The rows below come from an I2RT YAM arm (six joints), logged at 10 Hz.
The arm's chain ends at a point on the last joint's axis. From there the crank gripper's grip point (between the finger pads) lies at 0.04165 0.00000 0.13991 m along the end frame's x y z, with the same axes.
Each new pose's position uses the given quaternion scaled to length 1; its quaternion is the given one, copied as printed.
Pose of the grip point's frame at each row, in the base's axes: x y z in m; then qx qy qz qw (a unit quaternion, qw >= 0):
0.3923 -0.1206 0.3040 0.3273 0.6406 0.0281 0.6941
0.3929 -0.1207 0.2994 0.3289 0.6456 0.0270 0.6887
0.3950 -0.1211 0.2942 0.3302 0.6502 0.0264 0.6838
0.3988 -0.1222 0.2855 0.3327 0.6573 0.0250 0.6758
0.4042 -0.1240 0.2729 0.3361 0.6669 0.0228 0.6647
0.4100 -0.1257 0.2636 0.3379 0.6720 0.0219 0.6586
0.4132 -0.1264 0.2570 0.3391 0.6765 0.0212 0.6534
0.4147 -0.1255 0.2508 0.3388 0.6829 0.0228 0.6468
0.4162 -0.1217 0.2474 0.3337 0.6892 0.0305 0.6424
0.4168 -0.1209 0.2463 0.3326 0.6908 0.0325 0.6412
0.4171 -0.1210 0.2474 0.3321 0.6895 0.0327 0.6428
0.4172 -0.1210 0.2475 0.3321 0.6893 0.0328 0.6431
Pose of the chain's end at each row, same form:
0.2579 -0.0812 0.3452 0.3273 0.6406 0.0281 0.6941
0.2591 -0.0814 0.3427 0.3289 0.6456 0.0270 0.6887
0.2618 -0.0821 0.3394 0.3302 0.6502 0.0264 0.6838
0.2666 -0.0835 0.3338 0.3327 0.6573 0.0250 0.6758
0.2735 -0.0857 0.3253 0.3361 0.6669 0.0228 0.6647
0.2801 -0.0877 0.3183 0.3379 0.6720 0.0219 0.6586
0.2840 -0.0887 0.3135 0.3391 0.6765 0.0212 0.6534
0.2862 -0.0890 0.3097 0.3388 0.6829 0.0228 0.6468
0.2875 -0.0884 0.3076 0.3337 0.6892 0.0305 0.6424
0.2880 -0.0884 0.3069 0.3326 0.6908 0.0325 0.6412
0.2881 -0.0884 0.3074 0.3321 0.6895 0.0327 0.6428
0.2881 -0.0884 0.3074 0.3321 0.6893 0.0328 0.6431

